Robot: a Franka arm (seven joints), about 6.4 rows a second.
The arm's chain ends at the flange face. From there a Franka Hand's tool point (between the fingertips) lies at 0.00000 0.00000 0.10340 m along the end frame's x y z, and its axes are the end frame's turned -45 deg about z.
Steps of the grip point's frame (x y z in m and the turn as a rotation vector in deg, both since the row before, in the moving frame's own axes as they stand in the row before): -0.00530 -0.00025 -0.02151 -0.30 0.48 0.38; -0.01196 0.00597 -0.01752 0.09 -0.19 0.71; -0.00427 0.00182 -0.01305 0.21 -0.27 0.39; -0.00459 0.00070 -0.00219 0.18 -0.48 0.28; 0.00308 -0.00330 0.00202 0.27 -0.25 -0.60; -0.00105 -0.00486 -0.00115 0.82 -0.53 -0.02; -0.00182 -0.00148 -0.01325 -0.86 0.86 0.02; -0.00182 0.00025 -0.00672 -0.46 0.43 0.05
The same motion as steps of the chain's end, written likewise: -0.00492 0.00380 -0.02150 0.13 0.55 0.38; -0.00388 0.01255 -0.01752 -0.07 -0.20 0.71; -0.00112 0.00423 -0.01305 -0.04 -0.34 0.39; -0.00191 0.00336 -0.00219 -0.21 -0.47 0.28; 0.00051 -0.00449 0.00202 0.01 -0.37 -0.60; -0.00246 -0.00232 -0.00113 0.21 -0.95 -0.02; -0.00453 0.00024 -0.01323 0.00 1.22 0.02; -0.00225 0.00142 -0.00671 -0.02 0.63 0.05
